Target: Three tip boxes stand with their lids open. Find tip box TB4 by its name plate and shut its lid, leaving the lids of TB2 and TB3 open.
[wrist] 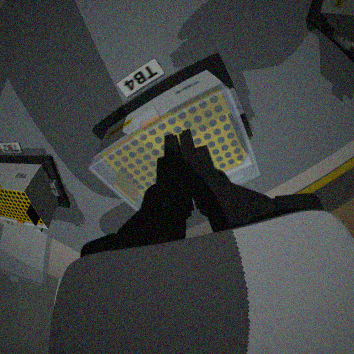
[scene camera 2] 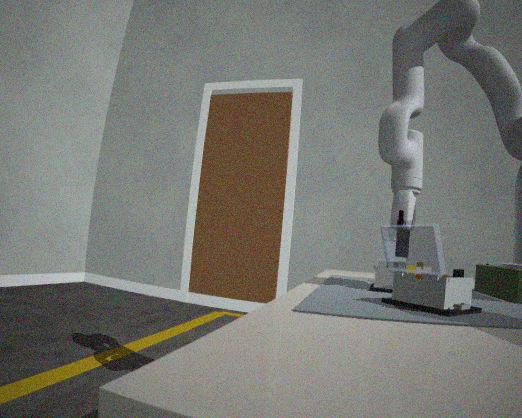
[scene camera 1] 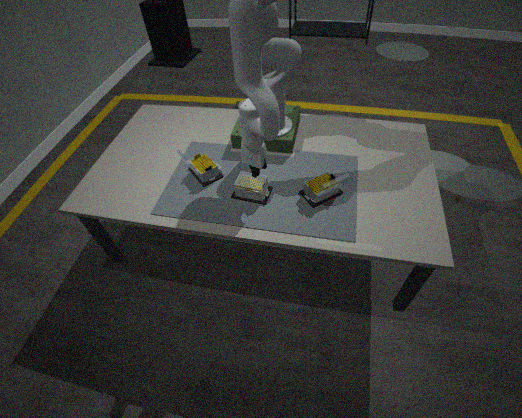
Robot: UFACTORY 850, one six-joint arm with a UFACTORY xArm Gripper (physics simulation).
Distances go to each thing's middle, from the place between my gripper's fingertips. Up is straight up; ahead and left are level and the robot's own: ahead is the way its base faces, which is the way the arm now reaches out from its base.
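I consider the name plate (wrist: 151,69) and where my hand is from it. My hand is 90 mm above the plate, and it is also 40 mm beyond it and 20 mm to the left of it.
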